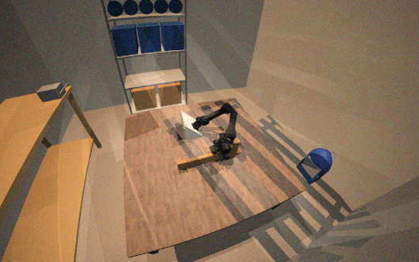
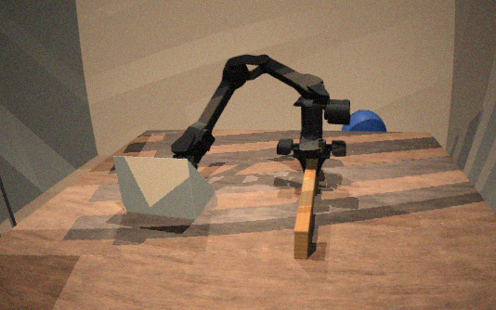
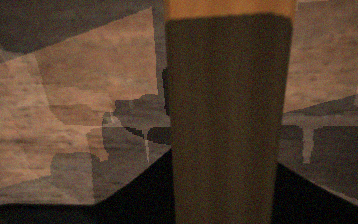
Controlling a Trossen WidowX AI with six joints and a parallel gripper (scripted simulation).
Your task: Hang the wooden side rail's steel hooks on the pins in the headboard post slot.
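Right now the headboard post is 11 cm to the left of my gripper tip and 5 cm above it.
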